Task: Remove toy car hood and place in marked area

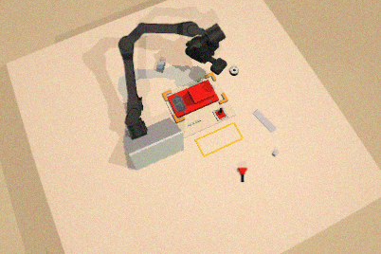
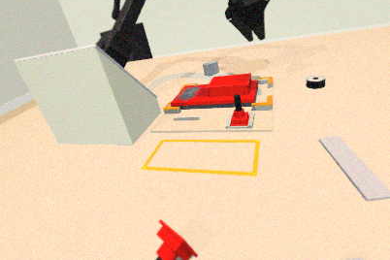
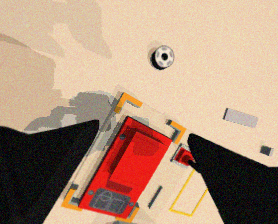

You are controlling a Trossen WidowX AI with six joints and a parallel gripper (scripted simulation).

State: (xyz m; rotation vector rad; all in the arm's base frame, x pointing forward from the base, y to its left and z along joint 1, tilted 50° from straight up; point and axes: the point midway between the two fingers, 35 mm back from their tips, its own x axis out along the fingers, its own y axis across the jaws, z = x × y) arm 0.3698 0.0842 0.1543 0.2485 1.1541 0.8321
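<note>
Right now my gripper tip is 8 cm above the red hood, 6 cm to the left of it and 6 cm past it. Round my gripper tip: small grey piece 42 cm to the right, 13 cm ahead, 11 cm below; grey strip 27 cm to the right, 15 cm ahead, 12 cm below.
</note>
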